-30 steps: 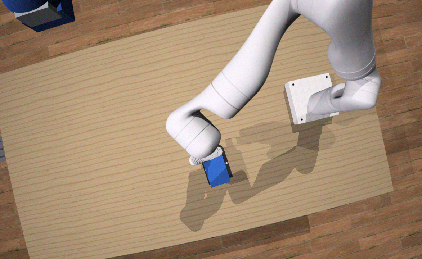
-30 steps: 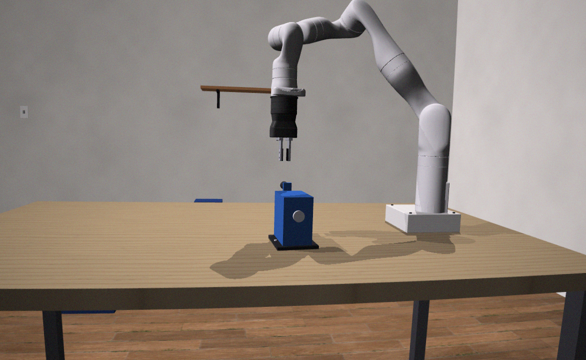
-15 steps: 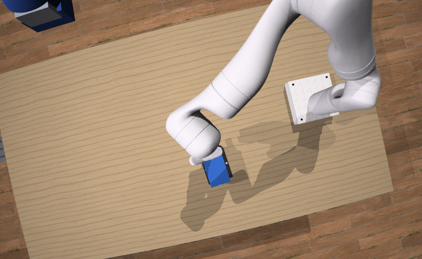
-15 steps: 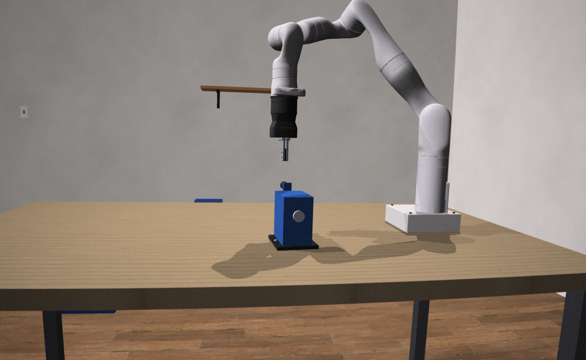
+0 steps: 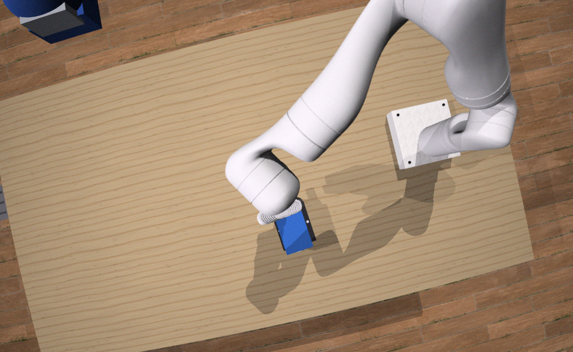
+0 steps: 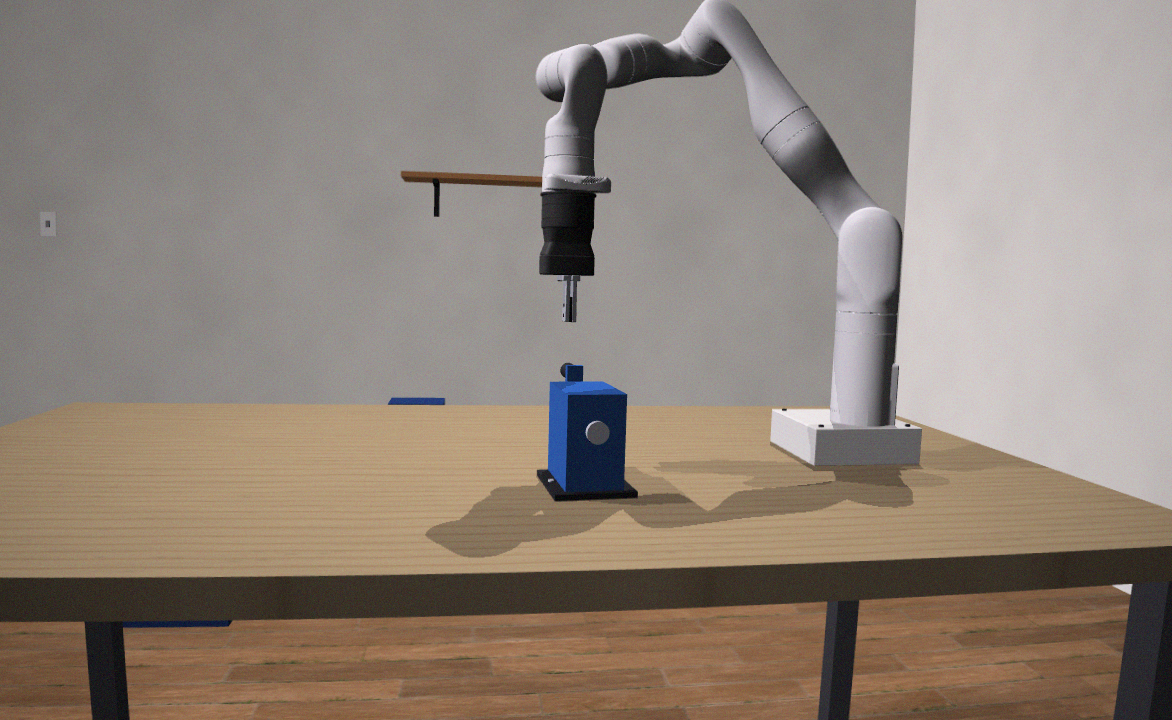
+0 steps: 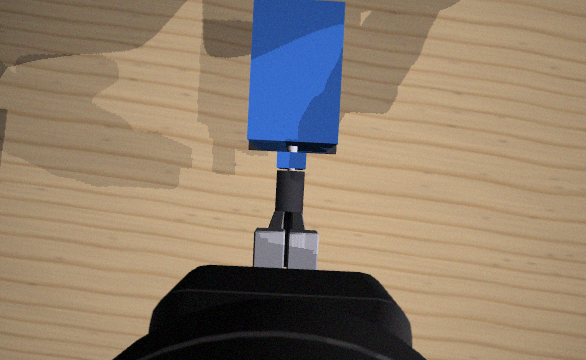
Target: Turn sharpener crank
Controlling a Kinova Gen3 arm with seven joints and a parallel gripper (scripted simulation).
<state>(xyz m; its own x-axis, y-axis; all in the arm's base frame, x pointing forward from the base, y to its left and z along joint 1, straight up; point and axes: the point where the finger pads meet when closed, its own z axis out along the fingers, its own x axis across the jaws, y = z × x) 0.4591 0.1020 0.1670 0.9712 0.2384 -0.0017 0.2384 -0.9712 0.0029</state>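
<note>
The black handle lies 2 cm to the left of my hand and 9 cm below it. Round my hand: crank: 1 cm behind, 2 cm to the left, 9 cm below.
</note>
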